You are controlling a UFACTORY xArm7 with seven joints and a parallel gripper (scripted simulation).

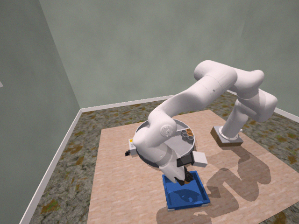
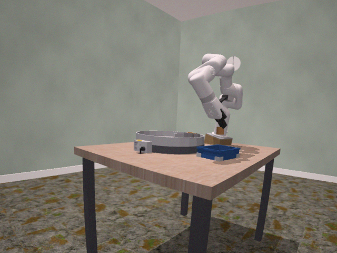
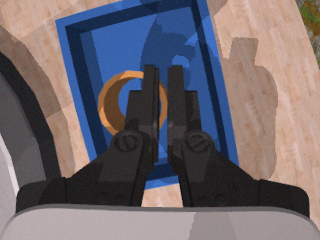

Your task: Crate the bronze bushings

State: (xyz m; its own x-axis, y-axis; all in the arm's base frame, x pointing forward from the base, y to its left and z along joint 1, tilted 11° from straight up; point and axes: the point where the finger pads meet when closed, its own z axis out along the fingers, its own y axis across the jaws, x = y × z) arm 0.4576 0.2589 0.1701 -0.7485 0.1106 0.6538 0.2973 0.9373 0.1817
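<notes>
Now: the blue crate 10 mm behind my hand, 10 mm to the right of it and 150 mm below it.
</notes>
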